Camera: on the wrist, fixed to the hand. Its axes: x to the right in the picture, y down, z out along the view.
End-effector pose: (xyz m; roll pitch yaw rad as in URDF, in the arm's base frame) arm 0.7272 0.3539 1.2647 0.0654 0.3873 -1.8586
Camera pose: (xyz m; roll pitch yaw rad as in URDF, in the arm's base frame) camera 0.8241 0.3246 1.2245 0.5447 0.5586 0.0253
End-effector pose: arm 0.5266 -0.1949 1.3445 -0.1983 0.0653 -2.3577
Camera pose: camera 0.5806 -0.2655 1.2815 0.2084 0.8866 -0.6401
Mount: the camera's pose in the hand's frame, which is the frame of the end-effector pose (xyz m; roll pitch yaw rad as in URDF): 0.0157 0.0986 -0.0435 0.0881 0.6956 1.6251
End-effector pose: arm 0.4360 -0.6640 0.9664 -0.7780 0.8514 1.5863
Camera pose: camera 0.3973 -0.7296 0.8886 1.5428 0.6738 -1.6788
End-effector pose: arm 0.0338 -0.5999 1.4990 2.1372 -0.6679 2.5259
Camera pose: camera 0.0870 -0.6177 1.5924 -1.3626 -0.8511 -0.8134
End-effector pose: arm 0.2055 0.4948 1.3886 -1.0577 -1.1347 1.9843
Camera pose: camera 0.1542 0.5857 1.3575 -1.6039 0.4698 1.7787
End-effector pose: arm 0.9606 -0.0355 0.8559 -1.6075 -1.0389 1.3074
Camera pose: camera 1.0299 0.0406 0.8203 -1.8992 0.4252 0.4834
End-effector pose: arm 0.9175 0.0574 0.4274 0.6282 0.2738 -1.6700
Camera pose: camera 1.0202 0.0258 0.4451 0.3301 0.0542 -0.0406
